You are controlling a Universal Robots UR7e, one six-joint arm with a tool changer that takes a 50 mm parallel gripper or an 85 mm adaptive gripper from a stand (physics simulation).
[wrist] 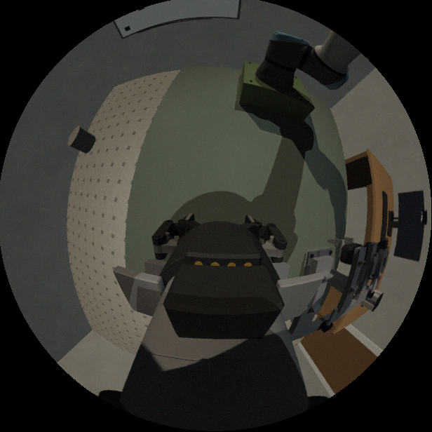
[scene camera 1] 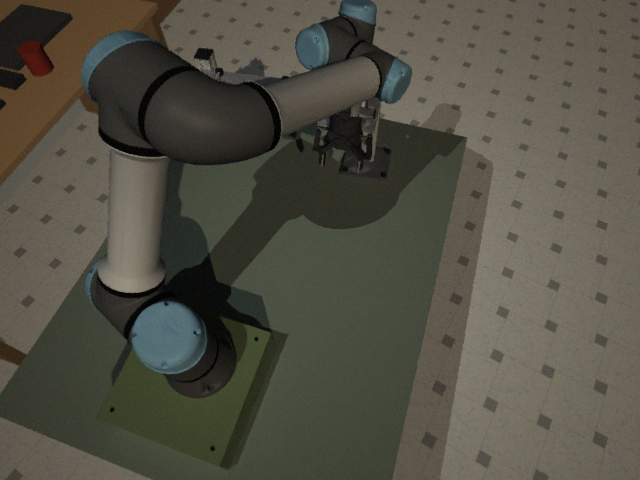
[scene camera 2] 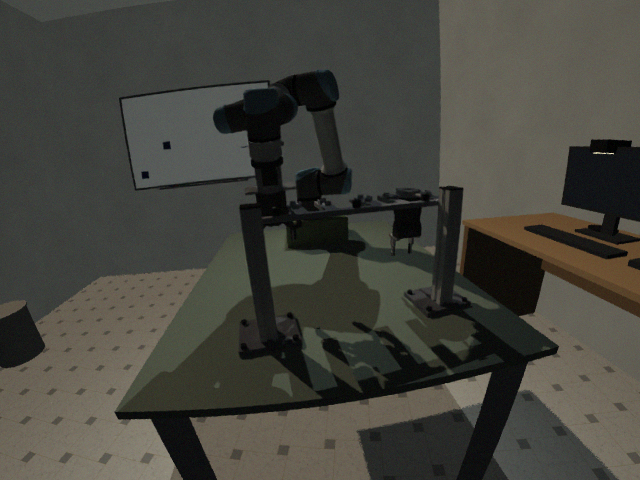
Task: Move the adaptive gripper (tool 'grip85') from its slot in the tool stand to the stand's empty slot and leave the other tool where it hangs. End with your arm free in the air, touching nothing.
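Frame: origin at the arm's base, x ahead, y left, z up, level; centimetres.
Seen in the pictures: arm's base, origin of its link: (scene camera 1: 201, 361).
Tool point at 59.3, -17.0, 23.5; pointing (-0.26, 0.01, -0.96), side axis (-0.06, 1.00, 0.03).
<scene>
Offsets run from my tool point to a thing's top centre, as dx, dy, dz. "spot": to the spot under its first point. Level surfaces: height alone.
The adaptive gripper (scene camera 1: 341, 161) (scene camera 2: 279, 227) (wrist: 219, 218) is on my arm, upright, fingers down. It is open and holds nothing. In scene camera 2 it is at the stand's left end slot, its body raised largely above the beam and its fingers partly hidden behind beam and post. Grey plates flank it in the wrist view; whether they touch the stand I cannot tell. The tool stand (scene camera 1: 376, 135) (scene camera 2: 258, 273) has two posts and a crossbeam. Its middle slot {spot: +3.7, +12.5, -6.1} (scene camera 2: 323, 204) holds no tool. The other tool {+0.7, +36.3, -4.3} (scene camera 2: 406, 222) hangs in the right slot.
The stand's right post {spot: +14.4, +40.6, -15.6} (scene camera 2: 447, 242) rises beyond the other tool. The arm's green base block (scene camera 1: 180, 418) (scene camera 2: 328, 232) (wrist: 270, 102) sits on the green table {dz -34.2} (scene camera 1: 341, 330) (scene camera 2: 217, 289) (wrist: 200, 145). A wooden desk (scene camera 1: 31, 118) (scene camera 2: 563, 258) with a monitor (scene camera 2: 594, 180) stands to one side.
</scene>
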